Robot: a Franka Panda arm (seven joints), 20 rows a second.
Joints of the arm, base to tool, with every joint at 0 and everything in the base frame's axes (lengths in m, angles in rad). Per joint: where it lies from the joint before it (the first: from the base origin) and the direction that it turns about. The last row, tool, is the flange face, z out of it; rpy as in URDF.
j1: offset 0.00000 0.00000 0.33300 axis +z
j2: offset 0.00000 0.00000 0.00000 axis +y
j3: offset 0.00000 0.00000 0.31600 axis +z
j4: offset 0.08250 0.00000 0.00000 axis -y
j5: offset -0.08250 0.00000 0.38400 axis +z
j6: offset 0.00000 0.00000 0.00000 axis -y
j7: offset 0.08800 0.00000 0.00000 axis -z
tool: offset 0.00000 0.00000 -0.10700 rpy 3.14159 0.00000 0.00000
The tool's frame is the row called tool.
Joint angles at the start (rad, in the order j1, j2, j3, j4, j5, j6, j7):
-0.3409 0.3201 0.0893 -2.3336 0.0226 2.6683 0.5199
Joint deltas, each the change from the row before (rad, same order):
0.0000 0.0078 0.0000 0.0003 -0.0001 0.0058 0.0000
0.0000 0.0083 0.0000 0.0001 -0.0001 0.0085 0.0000
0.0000 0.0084 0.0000 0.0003 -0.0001 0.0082 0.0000
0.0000 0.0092 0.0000 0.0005 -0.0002 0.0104 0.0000
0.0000 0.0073 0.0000 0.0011 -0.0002 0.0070 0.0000
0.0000 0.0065 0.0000 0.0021 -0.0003 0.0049 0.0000
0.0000 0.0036 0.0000 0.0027 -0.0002 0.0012 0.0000
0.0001 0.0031 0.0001 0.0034 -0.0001 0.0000 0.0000
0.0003 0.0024 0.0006 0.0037 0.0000 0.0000 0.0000
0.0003 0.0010 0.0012 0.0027 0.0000 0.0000 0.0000
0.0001 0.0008 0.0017 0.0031 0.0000 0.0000 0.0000
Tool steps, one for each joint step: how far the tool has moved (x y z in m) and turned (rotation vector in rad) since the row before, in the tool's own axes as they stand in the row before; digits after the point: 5 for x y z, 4 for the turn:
-0.00027 0.00025 0.00341 -0.0004 -0.0017 0.0002
-0.00016 0.00020 0.00350 0.0006 0.0000 0.0002
-0.00016 0.00019 0.00351 0.0005 -0.0001 0.0002
-0.00001 0.00011 0.00366 0.0013 0.0012 0.0002
0.00010 0.00002 0.00279 0.0008 0.0005 0.0001
0.00035 -0.00015 0.00224 0.0005 0.0003 0.0000
0.00060 -0.00034 0.00088 0.0003 0.0002 -0.0001
0.00076 -0.00056 0.00051 0.0004 0.0001 -0.0002
0.00077 -0.00101 0.00006 0.0010 0.0009 -0.0008
0.00042 -0.00119 -0.00034 0.0013 0.0012 -0.0014
0.00051 -0.00144 -0.00057 0.0018 0.0016 -0.0017

